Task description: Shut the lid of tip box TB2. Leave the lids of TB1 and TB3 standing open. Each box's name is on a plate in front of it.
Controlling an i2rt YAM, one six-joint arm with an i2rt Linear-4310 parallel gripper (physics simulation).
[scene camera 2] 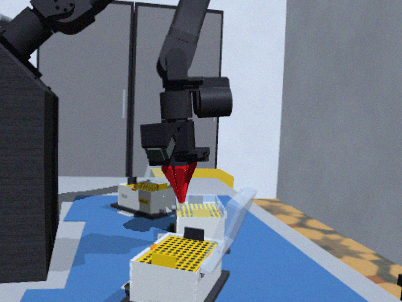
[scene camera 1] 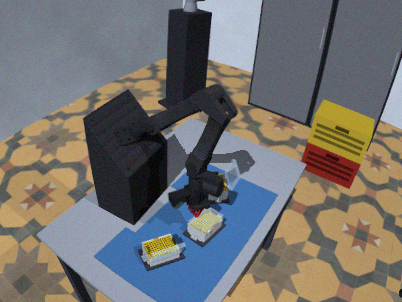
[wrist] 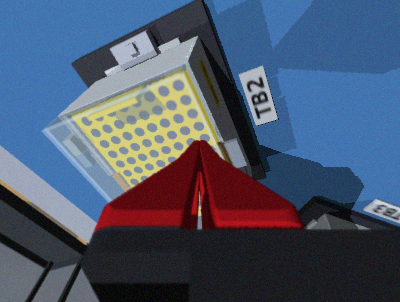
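Pixels of known places: gripper, between the fingertips: (scene camera 2: 181, 202) (scene camera 1: 196, 216) (wrist: 199, 150); arm's base, origin of its link: (scene camera 2: 8, 49) (scene camera 1: 136, 132).
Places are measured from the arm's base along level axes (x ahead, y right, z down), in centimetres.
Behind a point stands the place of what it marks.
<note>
Tip box TB2 (scene camera 1: 205, 231) {x 38.1, y -5.4, z 26.7 cm} (scene camera 2: 200, 227) (wrist: 135, 82) {x 32.9, y -3.9, z 28.0 cm} is the middle box, with its plate (wrist: 258, 95) {x 26.6, y -8.7, z 34.0 cm} beside it. Its clear lid (scene camera 2: 206, 201) {x 34.7, y -9.6, z 26.5 cm} (wrist: 62, 141) {x 37.6, y -5.8, z 26.5 cm} lies down over the yellow rack; I cannot tell whether it is fully seated. My gripper (scene camera 1: 195, 213) {x 30.3, y -7.6, z 26.5 cm} (scene camera 2: 181, 201) {x 30.3, y -7.6, z 26.5 cm} (wrist: 199, 150) {x 30.3, y -7.6, z 26.5 cm} is shut and empty, its red tips pointing down close to the lid's edge on the plate side; contact is unclear. TB1 (scene camera 1: 162, 256) {x 39.7, y 16.2, z 23.4 cm} (scene camera 2: 165, 282) {x 31.8, y 18.1, z 30.0 cm} has its clear lid (scene camera 1: 182, 246) {x 42.2, y 9.4, z 20.0 cm} (scene camera 2: 234, 227) {x 39.5, y 18.1, z 22.8 cm} standing open. TB3 (scene camera 1: 220, 195) {x 24.1, y -27.1, z 30.9 cm} (scene camera 2: 150, 201) {x 21.1, y -22.7, z 30.4 cm} has its lid (scene camera 1: 233, 173) {x 22.1, y -36.0, z 23.9 cm} upright; the arm partly hides it.
The boxes stand on a blue mat (scene camera 1: 195, 267) {x 45.3, y 5.2, z 34.2 cm} (scene camera 2: 300, 270) {x 50.9, y 2.2, z 34.2 cm} on a grey table (scene camera 1: 75, 225) {x -0.5, y 34.2, z 34.4 cm}. TB3's plate (wrist: 382, 209) {x 15.5, y -23.5, z 34.0 cm} shows at the right of the wrist view. The dark arm pedestal (scene camera 1: 115, 175) {x 7.8, y 14.6, z 9.4 cm} (scene camera 2: 25, 175) {x 11.4, y 13.2, z 19.2 cm} stands at the table's side. Yellow and red crates (scene camera 1: 340, 130) stand beyond the table.
</note>
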